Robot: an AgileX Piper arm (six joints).
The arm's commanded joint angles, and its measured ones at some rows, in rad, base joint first. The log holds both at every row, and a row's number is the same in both.
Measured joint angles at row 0:
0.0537, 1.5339, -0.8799, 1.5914, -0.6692, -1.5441
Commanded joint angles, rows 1 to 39:
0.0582, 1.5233, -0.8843, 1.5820, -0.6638, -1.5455
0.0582, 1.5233, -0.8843, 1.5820, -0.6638, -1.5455
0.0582, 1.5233, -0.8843, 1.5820, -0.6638, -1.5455
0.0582, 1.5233, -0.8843, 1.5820, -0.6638, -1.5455
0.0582, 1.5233, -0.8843, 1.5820, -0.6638, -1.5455
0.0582, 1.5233, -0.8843, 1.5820, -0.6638, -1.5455
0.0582, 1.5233, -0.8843, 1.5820, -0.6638, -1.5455
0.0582, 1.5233, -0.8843, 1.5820, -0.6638, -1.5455
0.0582, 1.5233, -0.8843, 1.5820, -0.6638, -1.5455
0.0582, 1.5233, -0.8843, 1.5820, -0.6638, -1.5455
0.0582, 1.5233, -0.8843, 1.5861, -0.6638, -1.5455
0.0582, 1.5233, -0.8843, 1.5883, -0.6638, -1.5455
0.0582, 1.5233, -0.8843, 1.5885, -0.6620, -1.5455
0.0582, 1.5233, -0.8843, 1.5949, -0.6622, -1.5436
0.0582, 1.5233, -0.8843, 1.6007, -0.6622, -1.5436
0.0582, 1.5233, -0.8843, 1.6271, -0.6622, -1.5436
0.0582, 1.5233, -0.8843, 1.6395, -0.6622, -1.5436
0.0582, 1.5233, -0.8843, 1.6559, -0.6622, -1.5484
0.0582, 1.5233, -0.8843, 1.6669, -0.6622, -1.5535
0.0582, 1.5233, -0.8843, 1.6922, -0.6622, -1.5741
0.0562, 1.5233, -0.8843, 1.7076, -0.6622, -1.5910
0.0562, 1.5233, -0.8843, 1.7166, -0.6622, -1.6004
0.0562, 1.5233, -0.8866, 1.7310, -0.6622, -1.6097
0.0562, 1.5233, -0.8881, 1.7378, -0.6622, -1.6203
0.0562, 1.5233, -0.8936, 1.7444, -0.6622, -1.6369
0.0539, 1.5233, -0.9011, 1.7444, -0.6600, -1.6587
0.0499, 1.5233, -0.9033, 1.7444, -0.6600, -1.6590
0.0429, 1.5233, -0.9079, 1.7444, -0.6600, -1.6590
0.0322, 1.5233, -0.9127, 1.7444, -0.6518, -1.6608
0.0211, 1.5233, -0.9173, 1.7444, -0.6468, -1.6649
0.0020, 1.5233, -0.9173, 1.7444, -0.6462, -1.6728
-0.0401, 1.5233, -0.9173, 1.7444, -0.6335, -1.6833
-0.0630, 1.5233, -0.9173, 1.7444, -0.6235, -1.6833
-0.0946, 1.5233, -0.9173, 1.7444, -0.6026, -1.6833
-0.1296, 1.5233, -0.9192, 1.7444, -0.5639, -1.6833
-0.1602, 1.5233, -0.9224, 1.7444, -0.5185, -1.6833
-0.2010, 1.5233, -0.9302, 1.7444, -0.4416, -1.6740
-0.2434, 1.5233, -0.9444, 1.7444, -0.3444, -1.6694
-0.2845, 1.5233, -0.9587, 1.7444, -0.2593, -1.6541
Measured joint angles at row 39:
-0.1632, 1.5339, -0.9174, 1.7511, -0.5308, -1.6735
